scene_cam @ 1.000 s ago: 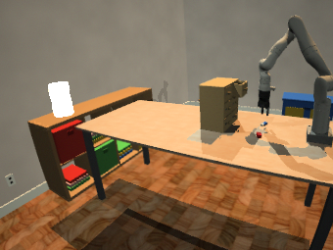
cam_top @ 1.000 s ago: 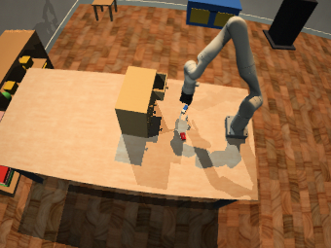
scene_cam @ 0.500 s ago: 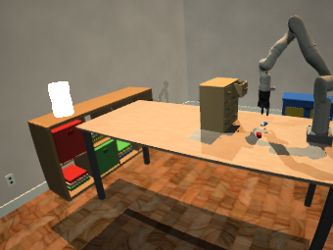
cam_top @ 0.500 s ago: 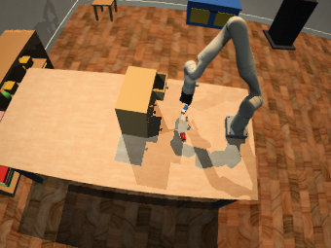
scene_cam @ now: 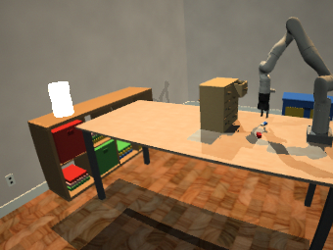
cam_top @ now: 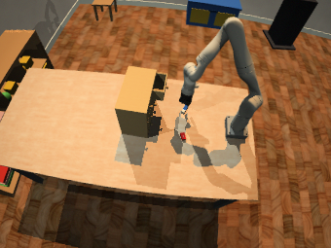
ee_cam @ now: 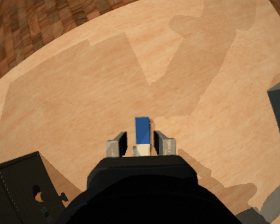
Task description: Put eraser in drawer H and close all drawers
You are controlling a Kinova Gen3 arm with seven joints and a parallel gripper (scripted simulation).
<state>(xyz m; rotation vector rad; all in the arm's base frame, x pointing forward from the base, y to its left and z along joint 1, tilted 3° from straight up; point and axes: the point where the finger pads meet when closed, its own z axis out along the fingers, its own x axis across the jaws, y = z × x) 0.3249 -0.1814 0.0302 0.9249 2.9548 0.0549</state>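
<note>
My gripper is now 7 cm above the blue-and-white eraser and 1 cm to the right of it. Also, from my hand: red block: 20 cm to the left, 6 cm below, 4 cm ahead.
</note>
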